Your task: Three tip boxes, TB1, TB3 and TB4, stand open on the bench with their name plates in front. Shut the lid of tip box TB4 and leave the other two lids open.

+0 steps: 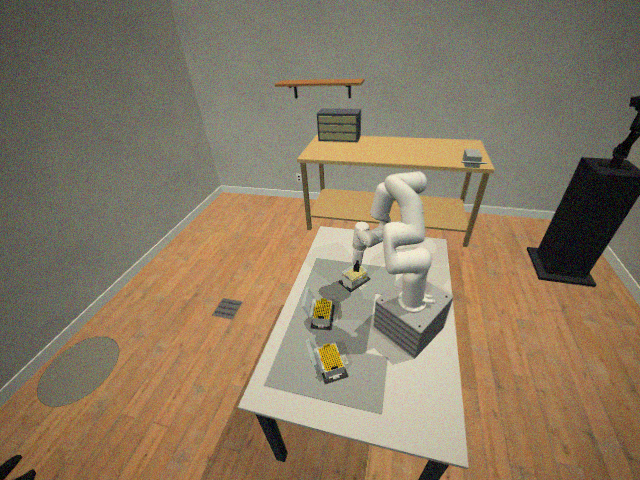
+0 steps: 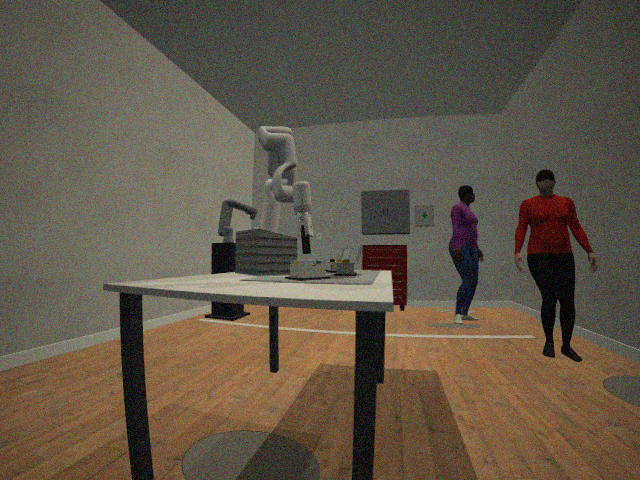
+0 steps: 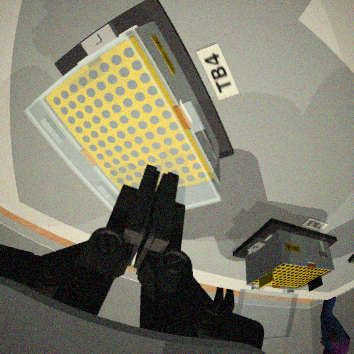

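Where they show: gripper, fingertip midpoint: [image 1: 356, 270] [image 2: 306, 253] [image 3: 153, 189]; arm's base at its link origin: [image 1: 412, 300] [image 2: 267, 234].
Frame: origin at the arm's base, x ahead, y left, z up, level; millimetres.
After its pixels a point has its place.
Observation:
Tip box TB4 [image 1: 355, 279] {x 297, y -212, z -139 mm} [image 2: 308, 269] {x 330, y -312, z -164 mm} [image 3: 112, 112] {x 286, y -278, z -128 mm} is the far box on the bench, its yellow rack under a clear lid [image 3: 200, 195] {x 316, y -206, z -128 mm} that lies down over the top. I cannot tell whether the lid is fully seated. Its name plate [image 3: 217, 71] {x 258, y -226, z -203 mm} reads TB4. My gripper [image 1: 356, 269] {x 300, y -242, z -102 mm} [image 2: 307, 252] {x 300, y -242, z -102 mm} [image 3: 153, 189] {x 300, y -242, z -102 mm} is shut and empty, pointing down close above the lid; any contact is unclear. The middle box [image 1: 323, 311] [image 3: 290, 261] {x 384, y -25, z -148 mm} has its clear lid [image 3: 265, 311] {x 490, y 34, z -109 mm} open. The near box [image 1: 330, 359] {x 312, y 281, z -148 mm} has its lid [image 1: 311, 350] {x 380, y 314, z -53 mm} raised. Their plates are too small to read.
The boxes stand on a grey mat [image 1: 356, 395] {x 179, y 379, z -205 mm} on the white bench [image 1: 423, 408] {x -85, y 365, z -208 mm}. The arm's block-like base [image 1: 413, 325] {x -11, y 125, z -14 mm} [image 2: 266, 253] {x 60, y -136, z -101 mm} stands beside the mat. Two people, one in purple [image 2: 465, 227] and one in red [image 2: 549, 222], stand beyond the bench.

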